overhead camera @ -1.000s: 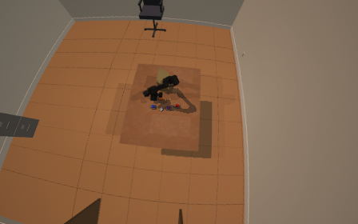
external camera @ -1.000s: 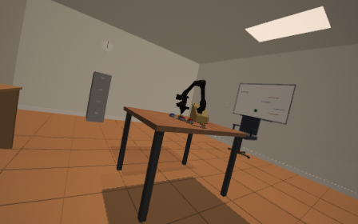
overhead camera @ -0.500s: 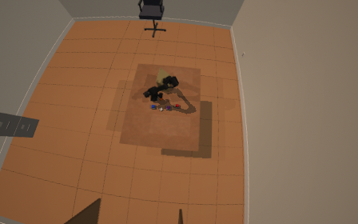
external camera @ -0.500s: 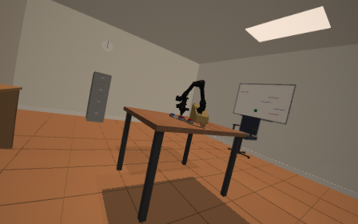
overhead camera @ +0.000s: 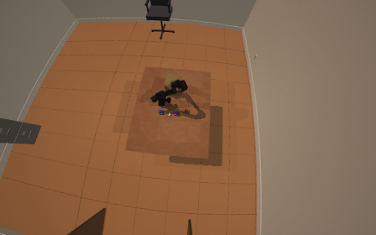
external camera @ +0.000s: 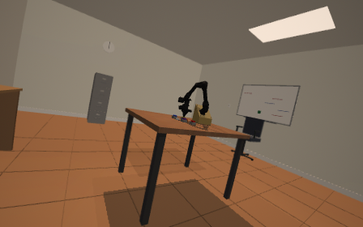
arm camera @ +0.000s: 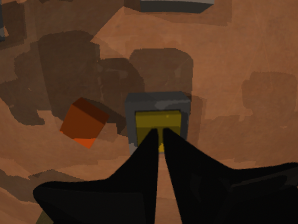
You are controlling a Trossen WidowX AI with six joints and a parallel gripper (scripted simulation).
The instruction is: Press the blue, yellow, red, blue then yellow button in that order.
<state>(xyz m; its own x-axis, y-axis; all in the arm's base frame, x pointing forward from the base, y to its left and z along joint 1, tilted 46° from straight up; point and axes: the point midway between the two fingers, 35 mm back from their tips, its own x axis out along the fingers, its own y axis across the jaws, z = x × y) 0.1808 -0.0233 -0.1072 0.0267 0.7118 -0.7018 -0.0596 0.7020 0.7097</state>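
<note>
The yellow button lies 1 cm below my gripper tip. From my gripper tip the other things lie so: purple button: 10 cm ahead, 17 cm to the left; then blue button: 11 cm ahead, 1 cm to the right; then orange block: 7 cm to the left, 2 cm below.
</note>
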